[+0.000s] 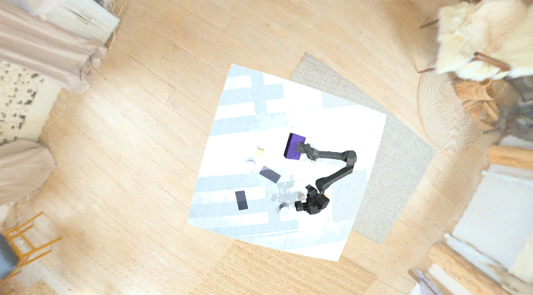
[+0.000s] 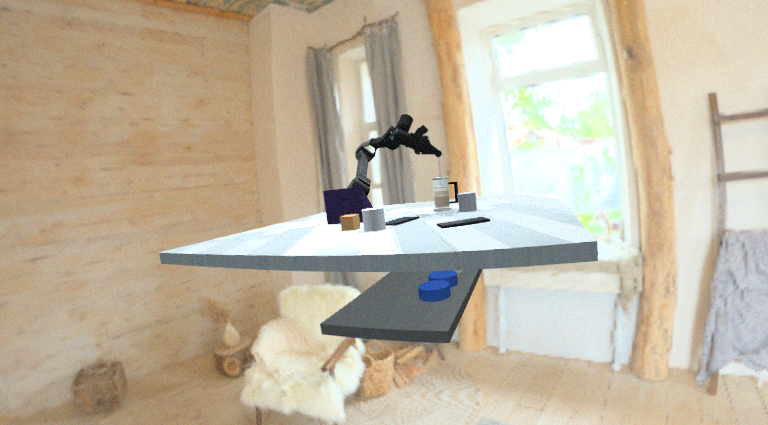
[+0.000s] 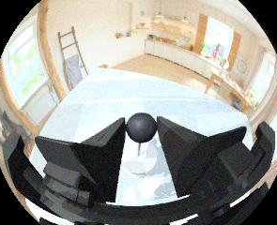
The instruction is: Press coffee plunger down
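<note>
The coffee press lies 10 mm ahead of my gripper tip and 120 mm below it.
</note>
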